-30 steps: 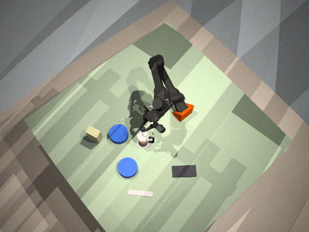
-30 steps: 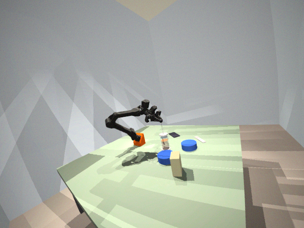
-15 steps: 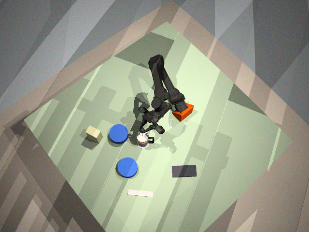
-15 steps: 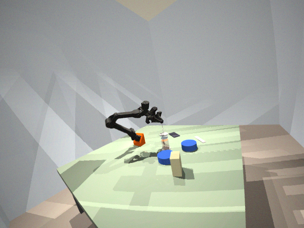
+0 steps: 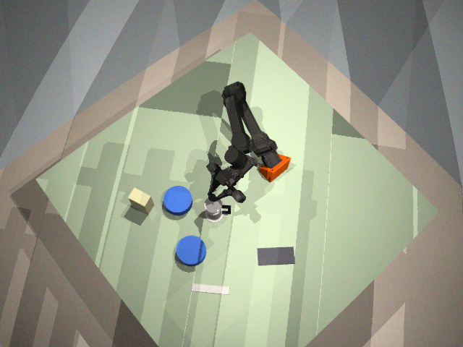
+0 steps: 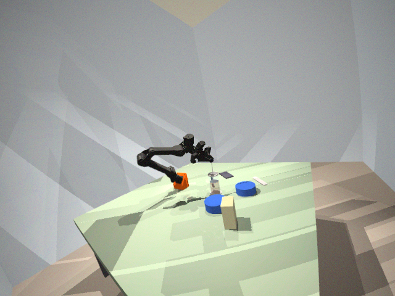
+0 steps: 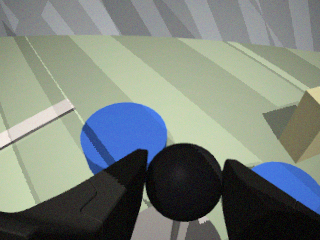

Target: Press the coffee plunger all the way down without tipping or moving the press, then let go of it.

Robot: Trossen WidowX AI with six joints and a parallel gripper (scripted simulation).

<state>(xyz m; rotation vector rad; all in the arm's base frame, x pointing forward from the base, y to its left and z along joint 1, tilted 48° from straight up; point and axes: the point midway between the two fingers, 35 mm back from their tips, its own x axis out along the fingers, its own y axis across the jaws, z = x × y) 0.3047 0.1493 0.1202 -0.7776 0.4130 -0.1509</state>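
My gripper tip is now 12 cm above the coffee press, 2 cm past it and 1 cm to the right of it. From my gripper tip the other things lie so: dark flat plate 30 cm to the left, 23 cm below, 11 cm behind.
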